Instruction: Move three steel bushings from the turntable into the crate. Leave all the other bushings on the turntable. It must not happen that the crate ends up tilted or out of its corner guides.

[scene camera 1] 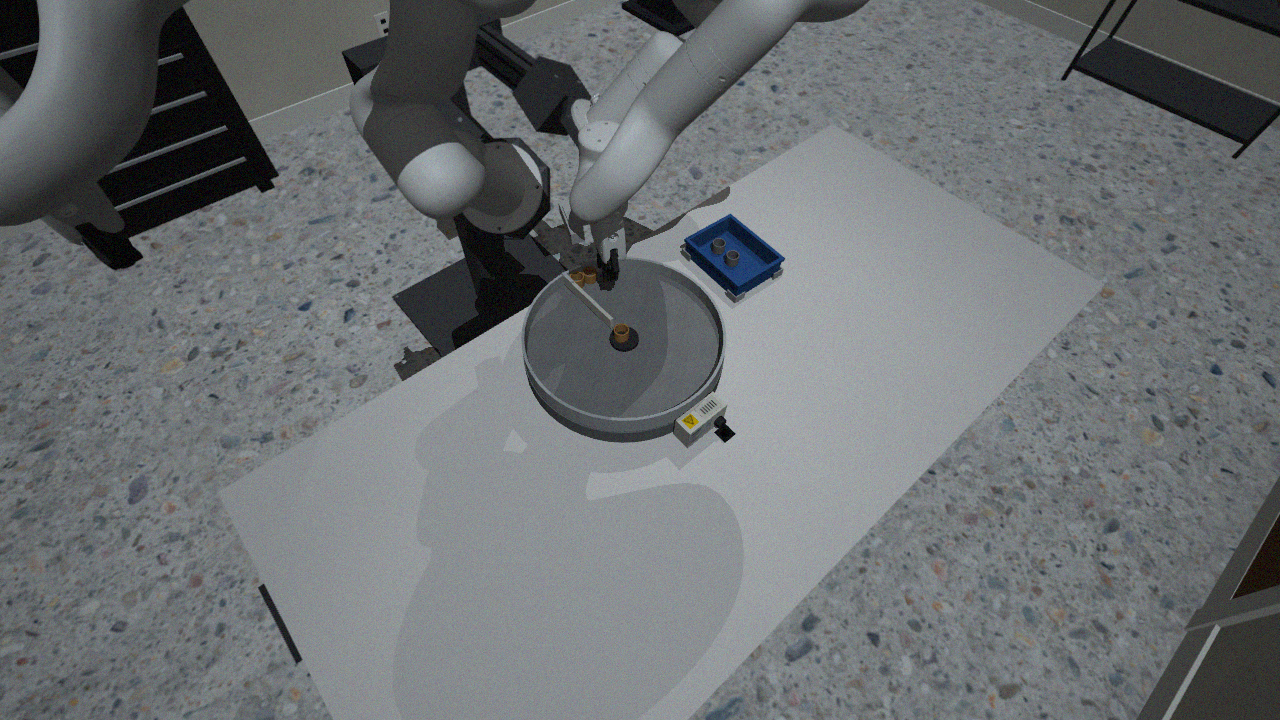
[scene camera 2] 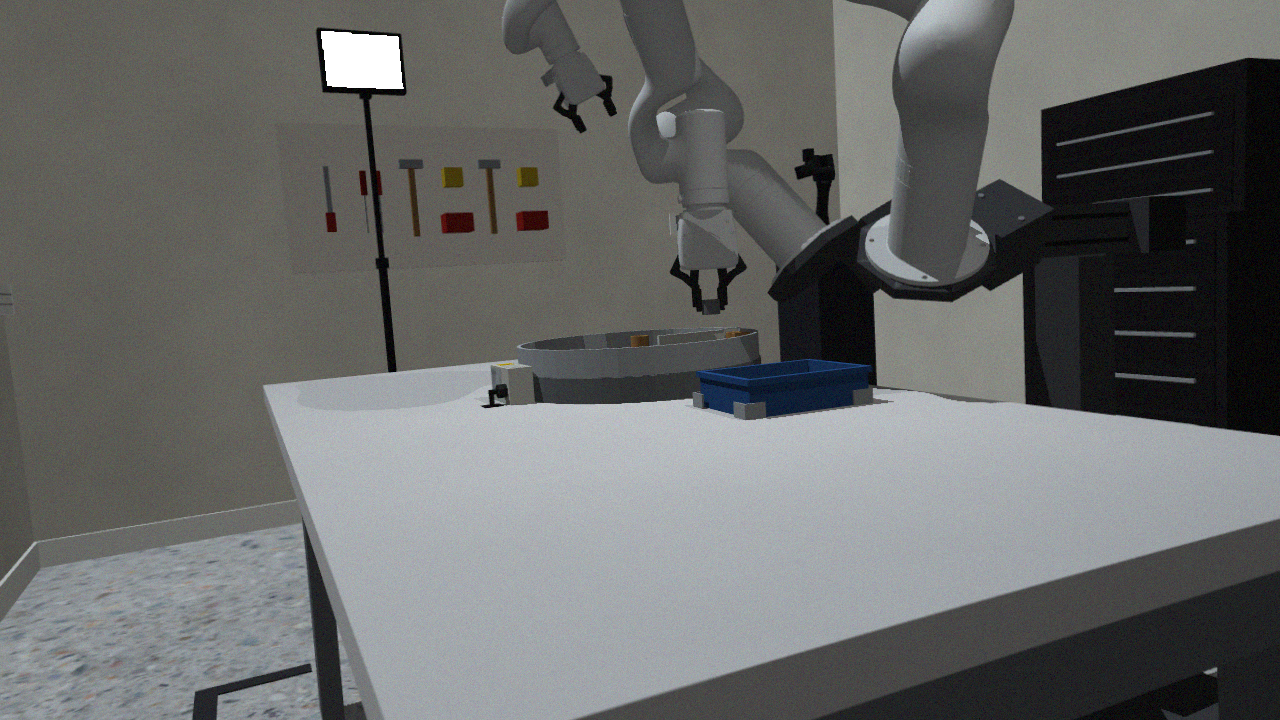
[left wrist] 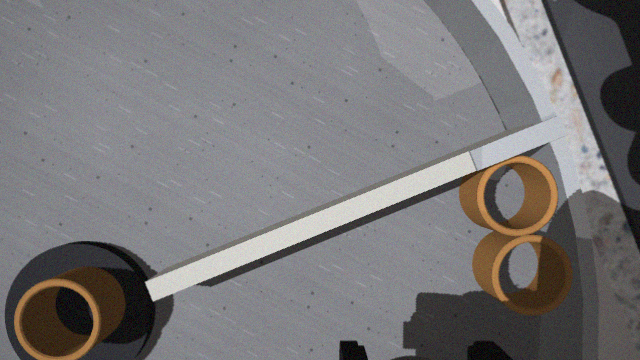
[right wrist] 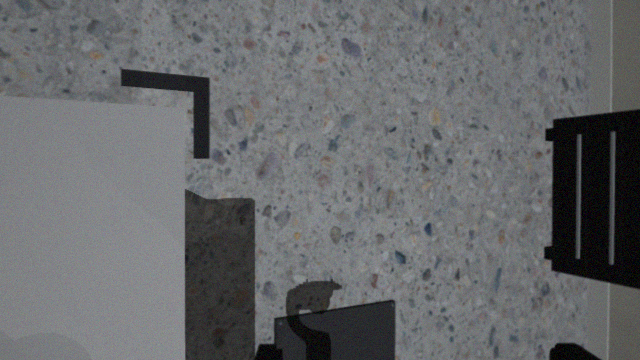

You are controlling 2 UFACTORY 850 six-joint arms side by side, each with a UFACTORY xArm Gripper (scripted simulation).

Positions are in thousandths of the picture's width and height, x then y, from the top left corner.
Labels:
blue crate: scene camera 1 593, 363; scene camera 2 623, 545; not seen in the left wrist view (out of frame); not seen in the right wrist view (out of frame)

